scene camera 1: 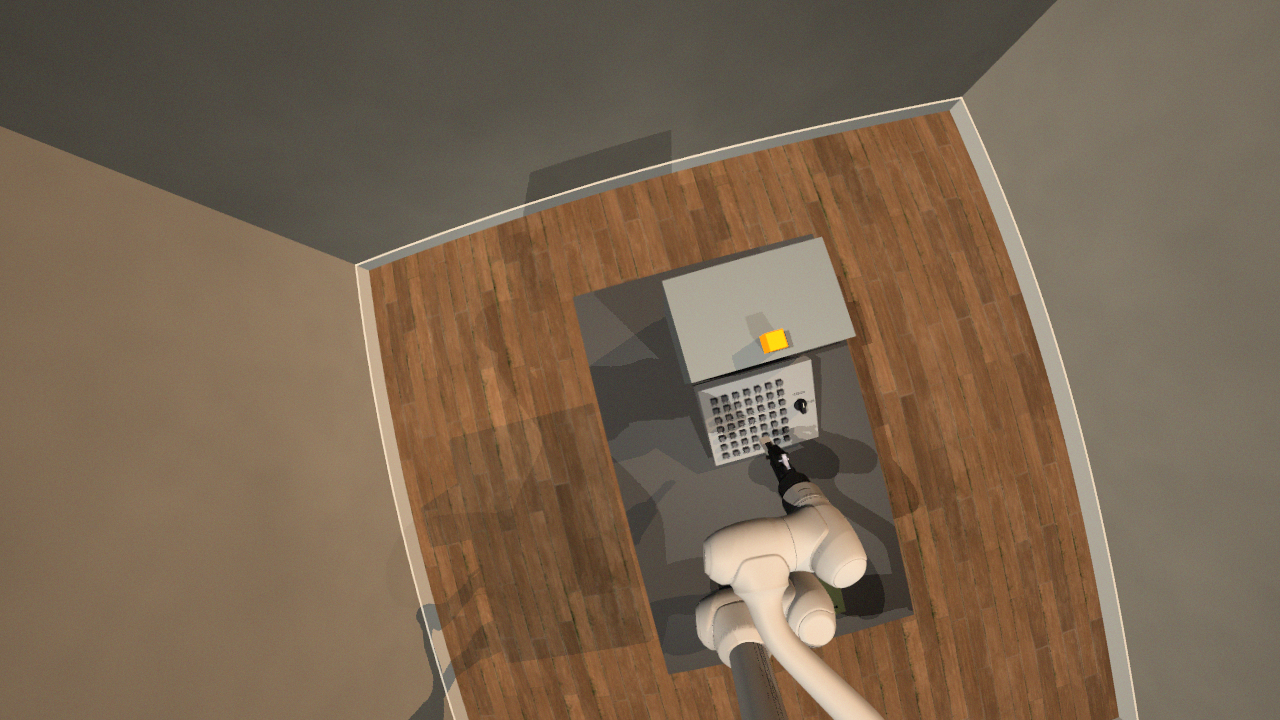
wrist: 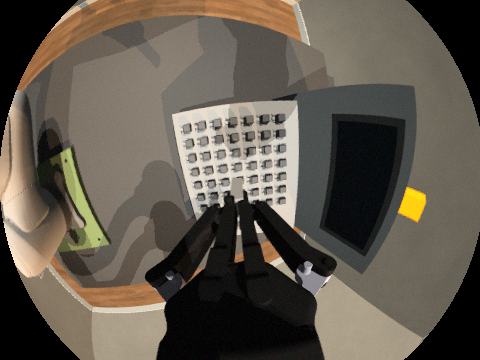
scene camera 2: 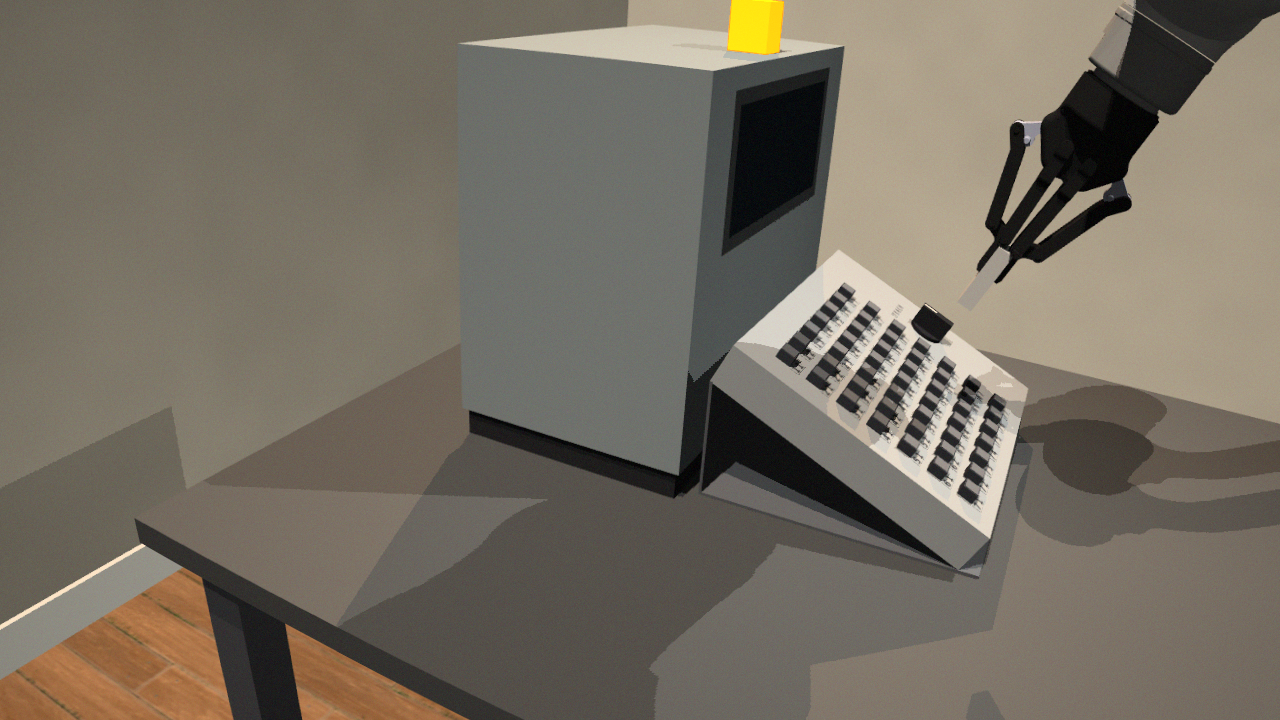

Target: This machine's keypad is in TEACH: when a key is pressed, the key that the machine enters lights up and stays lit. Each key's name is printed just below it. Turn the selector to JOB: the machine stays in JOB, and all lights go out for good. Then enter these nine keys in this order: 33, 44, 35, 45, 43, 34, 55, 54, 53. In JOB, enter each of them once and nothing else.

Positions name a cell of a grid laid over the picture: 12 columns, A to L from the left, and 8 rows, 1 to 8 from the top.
Labels:
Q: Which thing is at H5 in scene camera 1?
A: A keypad.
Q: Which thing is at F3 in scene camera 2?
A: A grey machine.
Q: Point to a keypad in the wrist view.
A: H5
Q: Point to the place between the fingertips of my gripper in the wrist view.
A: F5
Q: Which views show my gripper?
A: Scene camera 1, the wrist view and scene camera 2: all of them.

